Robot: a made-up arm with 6 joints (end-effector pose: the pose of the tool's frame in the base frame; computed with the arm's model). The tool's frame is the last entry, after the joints.
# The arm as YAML. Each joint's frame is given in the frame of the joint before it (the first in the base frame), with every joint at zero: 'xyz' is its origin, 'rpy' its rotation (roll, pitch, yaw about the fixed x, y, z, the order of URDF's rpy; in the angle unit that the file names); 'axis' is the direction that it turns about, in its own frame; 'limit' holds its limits. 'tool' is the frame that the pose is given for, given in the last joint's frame.
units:
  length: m
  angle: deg
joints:
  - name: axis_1
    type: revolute
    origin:
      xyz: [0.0, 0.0, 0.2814]
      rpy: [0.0, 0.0, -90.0]
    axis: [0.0, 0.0, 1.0]
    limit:
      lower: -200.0
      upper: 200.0
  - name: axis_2
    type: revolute
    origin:
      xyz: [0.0, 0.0, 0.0]
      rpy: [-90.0, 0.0, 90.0]
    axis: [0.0, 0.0, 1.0]
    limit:
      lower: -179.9
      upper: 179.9
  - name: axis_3
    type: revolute
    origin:
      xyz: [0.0, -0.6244, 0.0]
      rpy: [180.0, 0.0, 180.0]
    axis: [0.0, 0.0, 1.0]
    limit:
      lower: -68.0
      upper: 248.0
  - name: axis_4
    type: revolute
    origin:
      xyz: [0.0, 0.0, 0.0]
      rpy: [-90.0, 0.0, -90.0]
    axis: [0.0, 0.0, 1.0]
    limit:
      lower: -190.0
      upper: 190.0
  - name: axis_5
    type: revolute
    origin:
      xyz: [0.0, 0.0, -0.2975]
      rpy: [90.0, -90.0, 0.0]
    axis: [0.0, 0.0, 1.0]
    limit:
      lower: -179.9
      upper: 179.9
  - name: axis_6
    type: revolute
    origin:
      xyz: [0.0, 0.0, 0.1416]
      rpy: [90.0, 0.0, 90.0]
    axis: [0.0, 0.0, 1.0]
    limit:
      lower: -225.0
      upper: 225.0
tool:
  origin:
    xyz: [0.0, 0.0, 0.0]
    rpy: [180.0, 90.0, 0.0]
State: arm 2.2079 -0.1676 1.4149 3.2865 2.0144 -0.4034
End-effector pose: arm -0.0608 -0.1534 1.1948 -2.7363 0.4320 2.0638
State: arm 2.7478 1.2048 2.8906 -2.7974 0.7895 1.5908
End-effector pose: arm -0.6019 0.1057 0.8059 1.6123 -0.8887 2.3580
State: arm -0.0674 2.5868 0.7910 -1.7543 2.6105 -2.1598
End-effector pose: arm 0.1283 0.0172 -0.5083 1.7136 -1.0375 -1.4356
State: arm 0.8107 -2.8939 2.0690 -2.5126 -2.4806 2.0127
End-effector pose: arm -0.1933 -0.0371 -0.6328 0.8064 -1.0926 1.7131
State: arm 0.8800 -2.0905 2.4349 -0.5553 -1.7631 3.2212
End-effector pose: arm -0.3345 -0.5935 -0.3071 0.0249 -0.3499 -2.8450
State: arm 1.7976 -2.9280 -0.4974 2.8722 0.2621 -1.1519
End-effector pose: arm -0.0470 -0.4033 -0.1632 1.5115 -0.9606 -1.4646
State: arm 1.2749 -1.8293 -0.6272 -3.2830 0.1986 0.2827
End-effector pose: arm -0.2843 -0.4518 0.4065 2.9538 -1.0048 1.3268
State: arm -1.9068 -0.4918 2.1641 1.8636 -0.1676 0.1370
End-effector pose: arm 0.2434 0.5730 0.8508 1.0626 -0.4309 1.4115
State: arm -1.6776 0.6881 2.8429 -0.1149 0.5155 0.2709
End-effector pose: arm -0.1661 -0.2297 1.0209 2.9418 -0.4733 1.5275
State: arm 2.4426 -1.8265 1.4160 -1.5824 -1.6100 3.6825
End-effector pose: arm 0.6989 -0.5896 0.2344 0.9286 0.0076 -2.3100
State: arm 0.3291 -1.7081 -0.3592 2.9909 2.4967 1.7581
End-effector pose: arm -0.5882 -0.0530 0.4908 1.4634 1.1442 0.5489
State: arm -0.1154 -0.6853 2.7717 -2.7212 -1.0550 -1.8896
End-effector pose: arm -0.6764 0.2085 0.7275 0.7060 1.1384 2.0153
